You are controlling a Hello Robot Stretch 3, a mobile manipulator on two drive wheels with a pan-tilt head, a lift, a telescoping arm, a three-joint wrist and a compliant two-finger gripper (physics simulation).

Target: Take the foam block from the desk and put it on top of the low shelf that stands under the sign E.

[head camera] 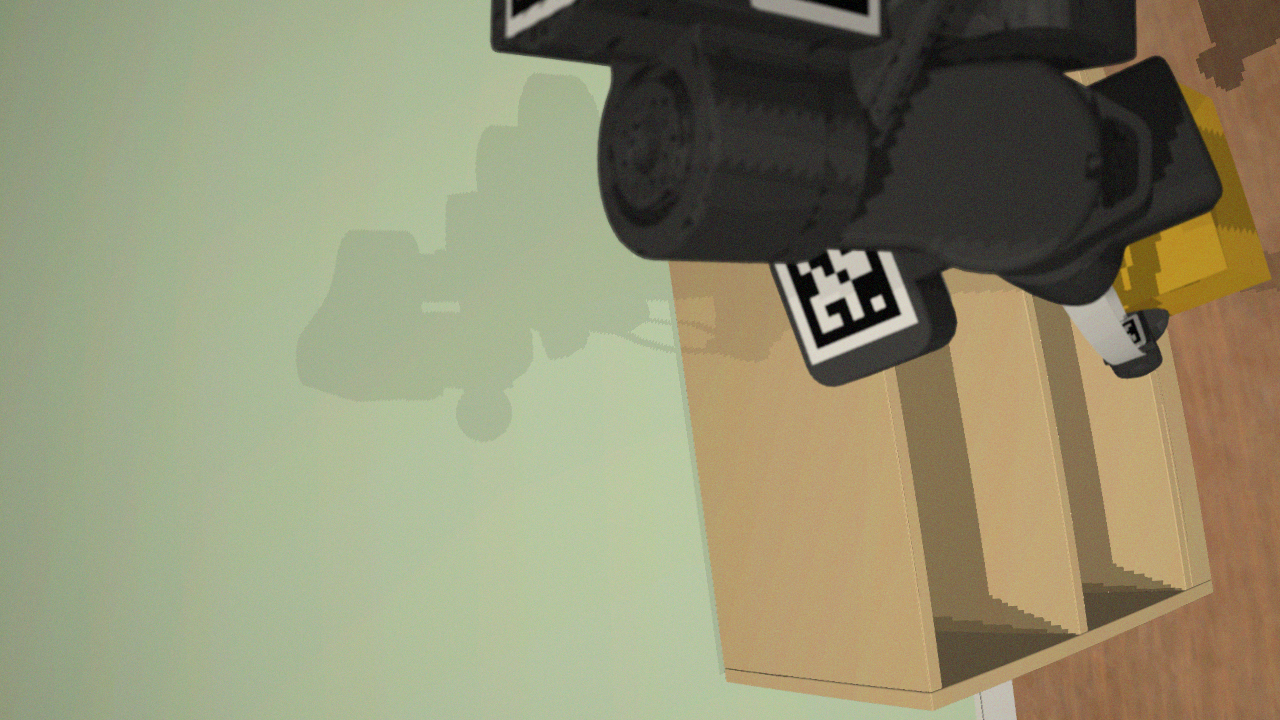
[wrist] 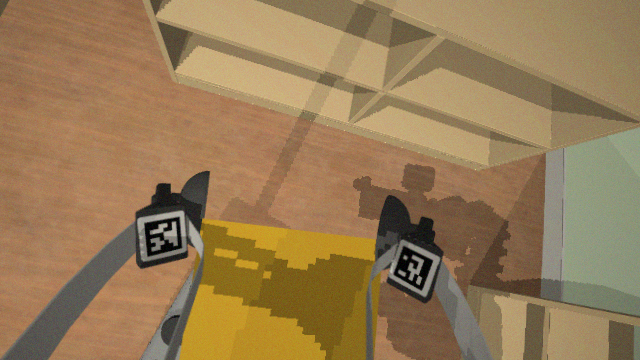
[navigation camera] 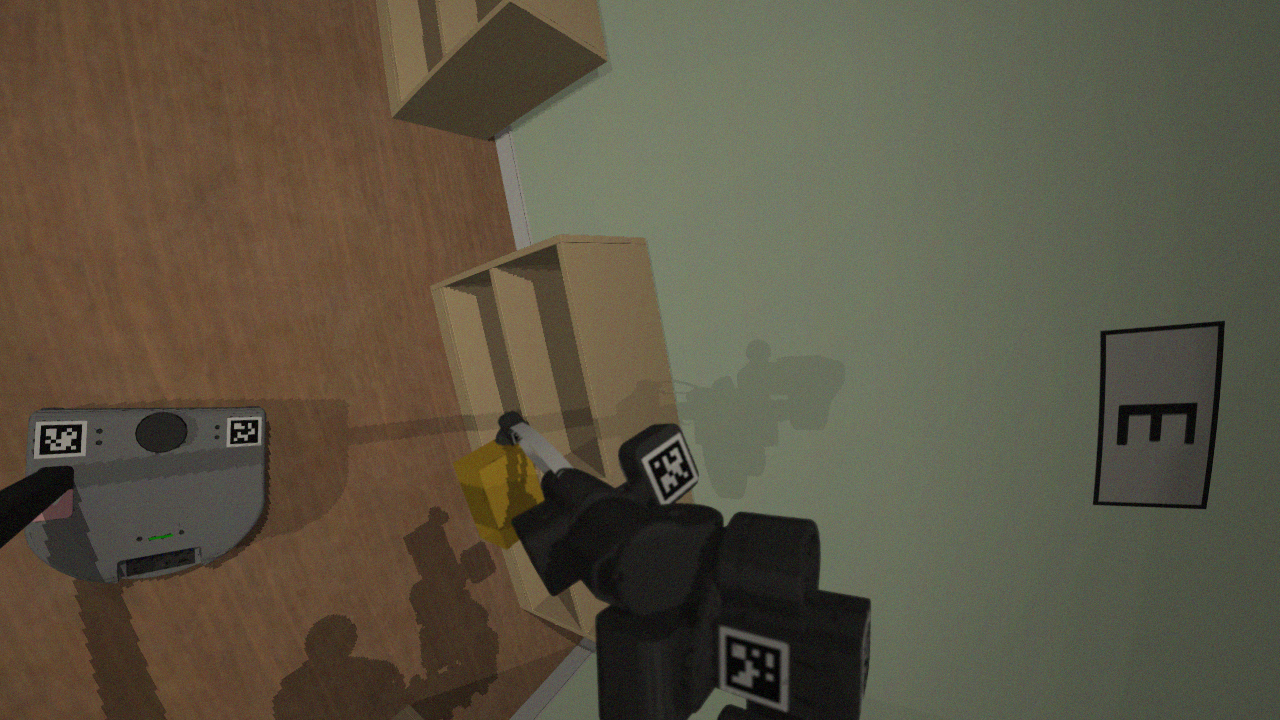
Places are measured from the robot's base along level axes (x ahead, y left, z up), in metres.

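Where they show: gripper, between the fingertips: (navigation camera: 529, 473); robot's base, origin of its link: (navigation camera: 163, 430).
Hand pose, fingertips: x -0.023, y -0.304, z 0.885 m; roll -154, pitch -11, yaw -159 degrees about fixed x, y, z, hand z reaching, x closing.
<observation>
Each offset is from my fingertips to the top centre of the thing. Level surfaces: height alone.
The yellow foam block {dy +0.042, dx -0.011, dz +0.033 m} (head camera: 1177, 255) (navigation camera: 492, 488) (wrist: 250, 320) is held in the air between the fingers of my gripper (head camera: 1154, 237) (navigation camera: 517, 488) (wrist: 299, 207). Both fingertips press on its sides in the wrist view; in the head and navigation views one fingertip is hidden. The low shelf {dz -0.274 m} (head camera: 787, 501) (navigation camera: 613, 313) (wrist: 565, 45) is pale wood with open compartments. It stands against the green wall under the sign E {dy -0.876, dx -0.013, dz +0.967 m} (navigation camera: 1159, 367). The block is out on the open front side of the shelf, above the floor and not over its top board. The desk does not show.
Another wooden shelf (navigation camera: 510, 80) stands along the same wall at the top of the navigation view. A further shelf (wrist: 575, 325) shows at the lower right of the wrist view. My base (navigation camera: 179, 483) stands on the wood floor {dz -0.885 m} (navigation camera: 223, 223), in front of the low shelf.
</observation>
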